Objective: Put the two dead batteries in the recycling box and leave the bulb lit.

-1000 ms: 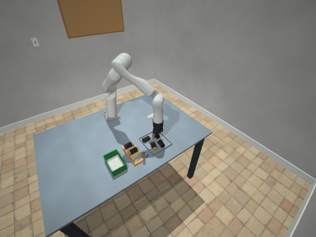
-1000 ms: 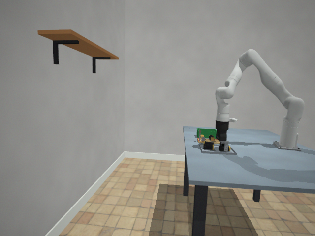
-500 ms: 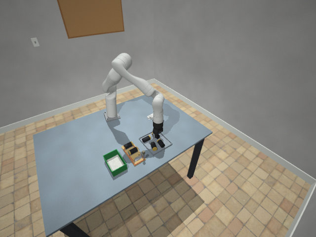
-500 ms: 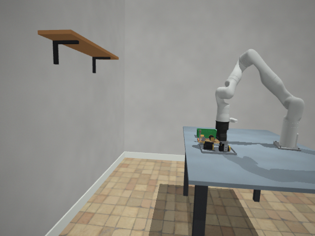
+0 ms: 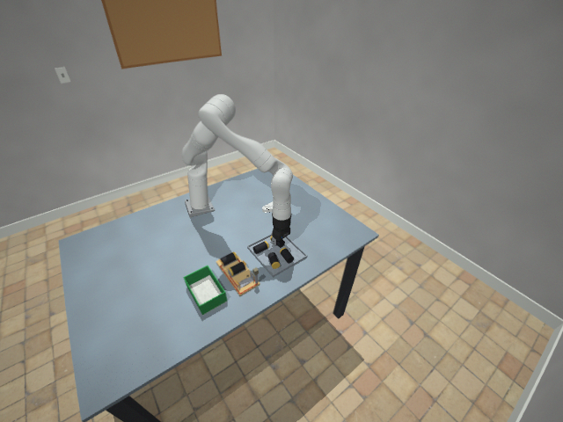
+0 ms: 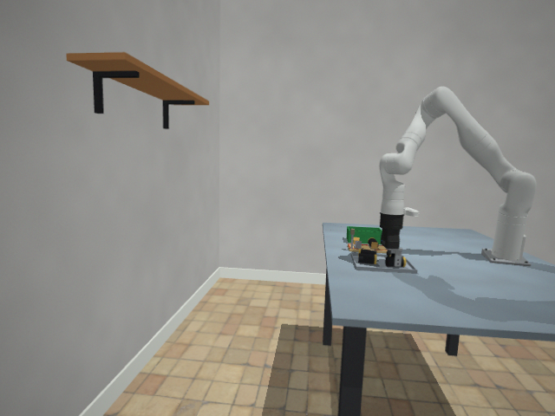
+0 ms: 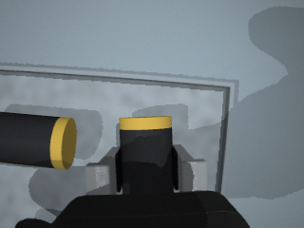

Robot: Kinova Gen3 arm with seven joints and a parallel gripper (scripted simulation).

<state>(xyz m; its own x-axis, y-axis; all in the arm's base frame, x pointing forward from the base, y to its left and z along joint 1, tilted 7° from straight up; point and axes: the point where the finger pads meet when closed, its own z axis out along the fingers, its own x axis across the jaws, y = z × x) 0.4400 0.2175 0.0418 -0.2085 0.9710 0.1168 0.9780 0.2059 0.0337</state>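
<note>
Right now my hand is 4 cm short of the grey tray, 3 cm to the left of it and 2 cm above it. Round my hand: green recycling box (37 cm to the right, 9 cm ahead, 1 cm below).
</note>
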